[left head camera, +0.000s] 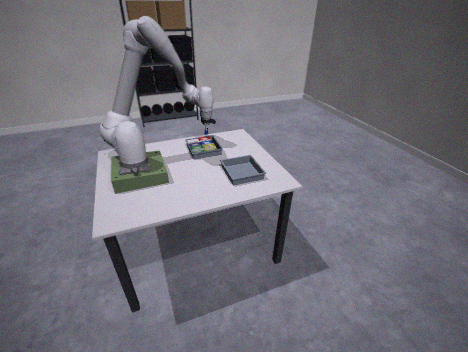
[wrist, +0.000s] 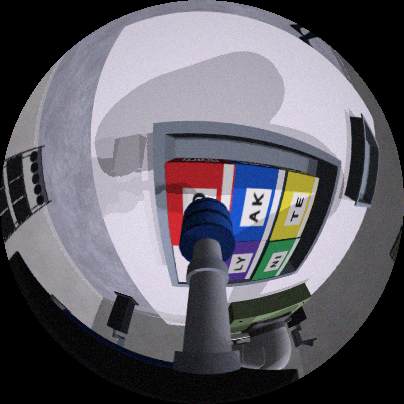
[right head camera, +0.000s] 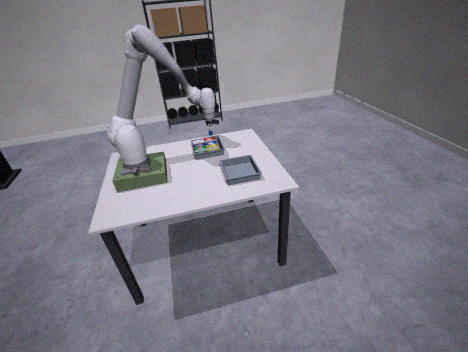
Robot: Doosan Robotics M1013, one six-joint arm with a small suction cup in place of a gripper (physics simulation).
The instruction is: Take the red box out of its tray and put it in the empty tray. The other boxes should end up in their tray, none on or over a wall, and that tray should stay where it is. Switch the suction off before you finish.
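Note:
The red box lies in a corner of its grey tray. In the wrist view, beside it are a blue box, a yellow box, a purple box, a green box and a partly hidden white box. My suction cup hangs above the red box side of the tray, apart from the boxes, and carries nothing. It hides part of the red box in the wrist view. The empty tray stands apart, nearer the front.
The arm stands on a green base block at the table's left. A white table carries the base and both trays. A shelf rack stands by the back wall.

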